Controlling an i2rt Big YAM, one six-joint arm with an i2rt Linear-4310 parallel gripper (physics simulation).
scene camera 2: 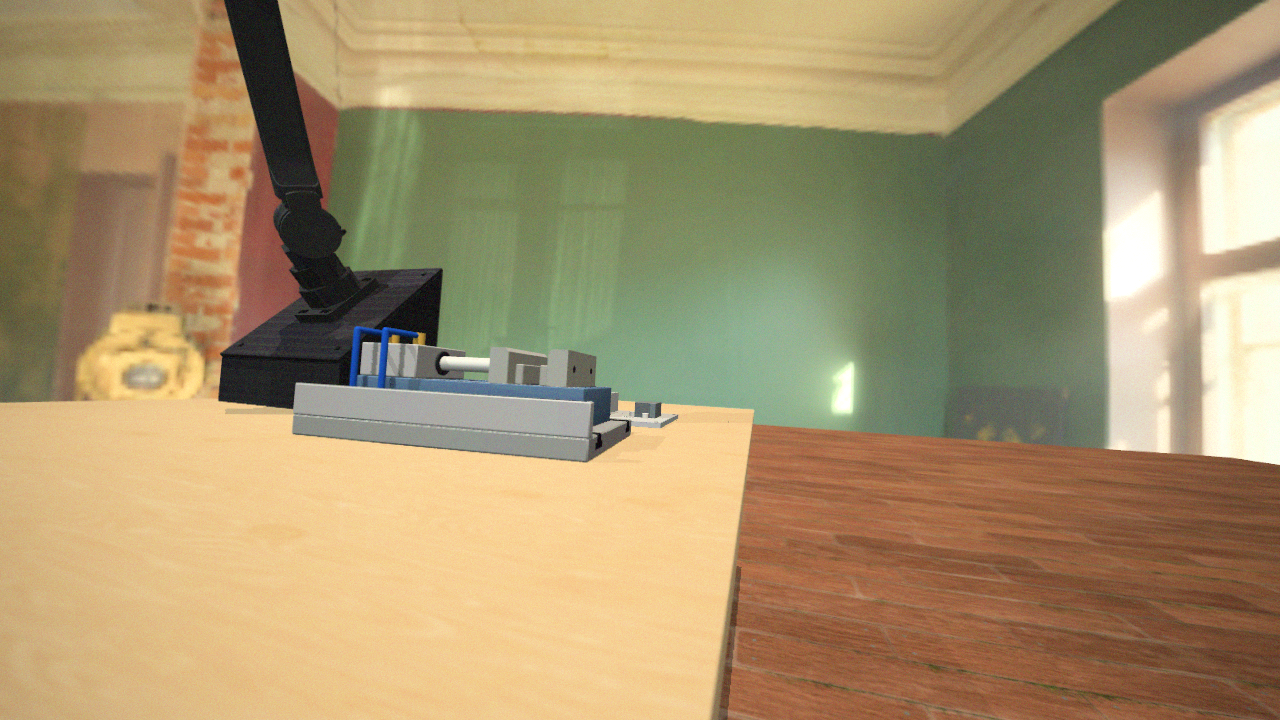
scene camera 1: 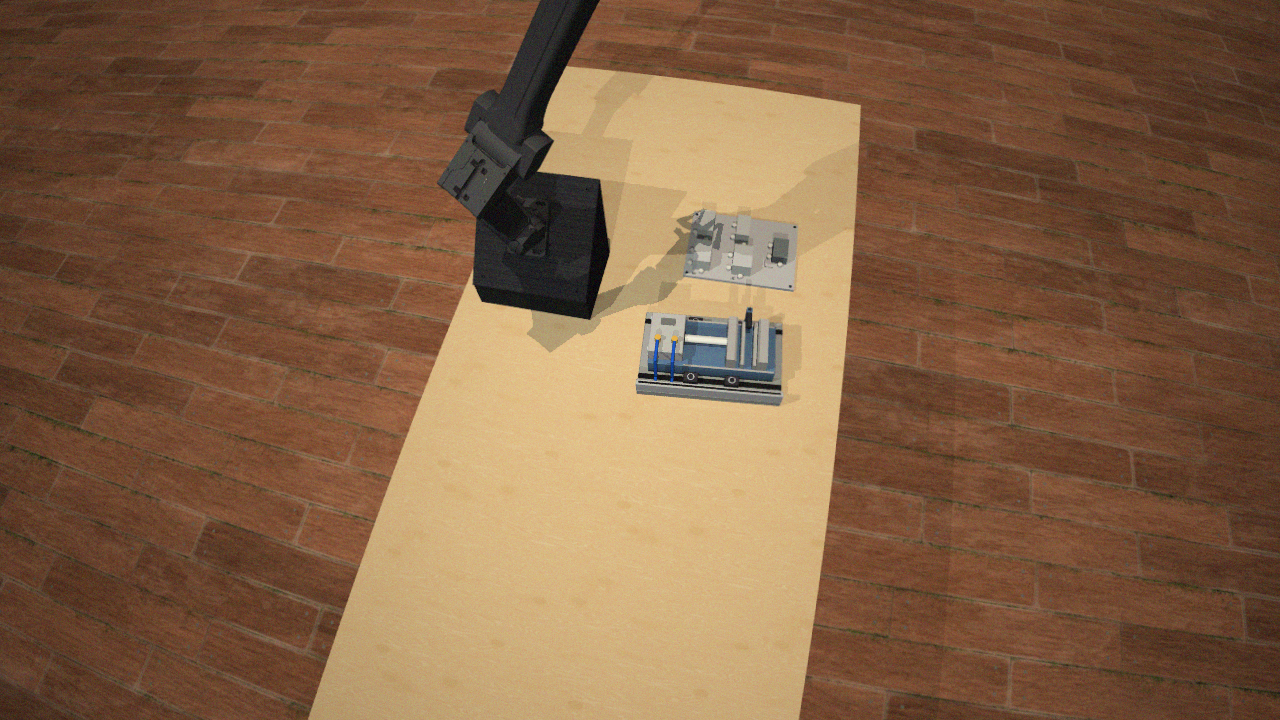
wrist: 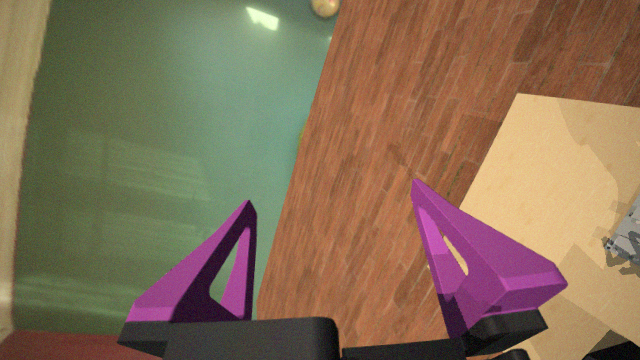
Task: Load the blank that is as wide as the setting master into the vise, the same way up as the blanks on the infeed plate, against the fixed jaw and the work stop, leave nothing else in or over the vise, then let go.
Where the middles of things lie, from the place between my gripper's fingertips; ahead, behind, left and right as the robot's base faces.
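Looking at the grey infeed plate point(scene camera 1: 762, 233), I see that my gripper is 94 cm above it, 5 cm short of it and 7 cm to the right of it.
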